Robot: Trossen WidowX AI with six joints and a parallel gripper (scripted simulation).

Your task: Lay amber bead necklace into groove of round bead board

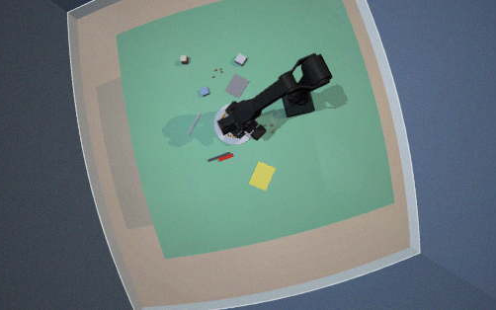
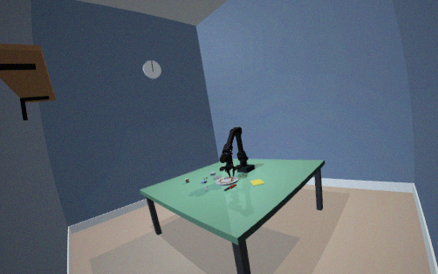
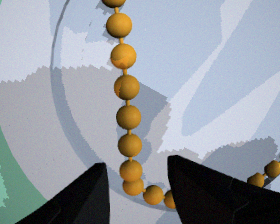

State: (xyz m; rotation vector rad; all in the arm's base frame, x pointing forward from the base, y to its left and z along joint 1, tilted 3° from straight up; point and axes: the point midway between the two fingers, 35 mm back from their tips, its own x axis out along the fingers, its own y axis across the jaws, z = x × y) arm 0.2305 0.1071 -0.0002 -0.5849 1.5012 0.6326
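Now: gripper tip 5 cm short of the round grey bead board and 1 cm above it. Round my gripper tip: grey rod: 25 cm ahead, 1 cm to the right, 2 cm below; then red-handled tool: 12 cm ahead, 15 cm to the left, 2 cm below; then grey plate: 4 cm ahead, 19 cm to the right, 2 cm below.
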